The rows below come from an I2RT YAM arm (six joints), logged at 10 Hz.
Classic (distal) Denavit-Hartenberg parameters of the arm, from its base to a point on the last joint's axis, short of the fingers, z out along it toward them. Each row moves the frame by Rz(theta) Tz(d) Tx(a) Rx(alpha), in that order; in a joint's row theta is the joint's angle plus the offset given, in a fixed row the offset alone. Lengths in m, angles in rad.
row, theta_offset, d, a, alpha
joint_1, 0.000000, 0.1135, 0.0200, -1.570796
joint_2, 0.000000, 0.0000, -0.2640, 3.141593
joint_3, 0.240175, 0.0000, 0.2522, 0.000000
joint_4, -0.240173, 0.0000, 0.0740, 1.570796
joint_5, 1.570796, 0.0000, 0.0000, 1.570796
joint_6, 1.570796, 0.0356, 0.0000, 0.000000
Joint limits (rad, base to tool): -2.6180..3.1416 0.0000..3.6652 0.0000..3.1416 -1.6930..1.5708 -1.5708..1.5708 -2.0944..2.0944
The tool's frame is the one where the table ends.
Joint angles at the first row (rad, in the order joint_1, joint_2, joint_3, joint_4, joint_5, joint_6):
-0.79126 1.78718 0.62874 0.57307 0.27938 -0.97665
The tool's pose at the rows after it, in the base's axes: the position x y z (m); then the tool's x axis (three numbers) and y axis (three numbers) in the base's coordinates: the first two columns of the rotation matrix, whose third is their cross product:
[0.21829 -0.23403 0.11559 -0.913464 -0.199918 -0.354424 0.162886 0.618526 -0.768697]
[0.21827 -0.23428 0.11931 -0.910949 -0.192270 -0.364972 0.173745 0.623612 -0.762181]
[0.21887 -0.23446 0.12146 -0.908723 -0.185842 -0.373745 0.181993 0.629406 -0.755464]
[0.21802 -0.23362 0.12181 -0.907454 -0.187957 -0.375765 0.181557 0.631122 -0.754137]
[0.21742 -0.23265 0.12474 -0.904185 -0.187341 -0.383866 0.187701 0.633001 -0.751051]
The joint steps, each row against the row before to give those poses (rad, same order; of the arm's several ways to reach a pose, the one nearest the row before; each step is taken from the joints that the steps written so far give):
0.00110 -0.01802 0.00467 -0.02322 -0.00615 0.01507
-0.00095 -0.01414 0.00605 -0.02237 -0.00331 0.01333
0.00063 -0.00701 0.00633 -0.01712 -0.00291 0.01242
-0.00050 -0.00526 -0.00457 -0.00048 -0.00425 0.00010
0.00034 -0.01429 -0.00156 -0.01022 -0.00428 0.00662

